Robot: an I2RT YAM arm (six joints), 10 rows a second.
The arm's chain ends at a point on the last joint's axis. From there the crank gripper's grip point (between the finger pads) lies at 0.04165 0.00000 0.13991 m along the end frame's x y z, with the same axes.
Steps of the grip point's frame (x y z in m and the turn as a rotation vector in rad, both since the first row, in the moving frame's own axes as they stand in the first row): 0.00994 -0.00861 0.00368 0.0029 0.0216 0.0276; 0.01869 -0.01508 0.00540 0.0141 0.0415 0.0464; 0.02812 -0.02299 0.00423 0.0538 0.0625 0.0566; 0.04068 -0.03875 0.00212 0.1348 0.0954 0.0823; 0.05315 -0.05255 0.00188 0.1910 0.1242 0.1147; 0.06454 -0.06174 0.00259 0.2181 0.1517 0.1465; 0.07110 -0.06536 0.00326 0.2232 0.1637 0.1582; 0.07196 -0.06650 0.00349 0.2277 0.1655 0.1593; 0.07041 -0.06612 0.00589 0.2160 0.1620 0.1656; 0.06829 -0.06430 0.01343 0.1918 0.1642 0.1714
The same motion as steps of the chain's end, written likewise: 0.00694 -0.00940 0.00461 0.0029 0.0216 0.0276; 0.01292 -0.01519 0.00725 0.0141 0.0415 0.0464; 0.01933 -0.01815 0.00724 0.0538 0.0625 0.0566; 0.02696 -0.02422 0.00774 0.1348 0.0954 0.0823; 0.03503 -0.03232 0.01015 0.1910 0.1242 0.1147; 0.04234 -0.03993 0.01305 0.2181 0.1517 0.1465; 0.04720 -0.04369 0.01455 0.2232 0.1637 0.1582; 0.04778 -0.04432 0.01501 0.2277 0.1655 0.1593; 0.04675 -0.04577 0.01684 0.2160 0.1620 0.1656; 0.04455 -0.04751 0.02391 0.1918 0.1642 0.1714
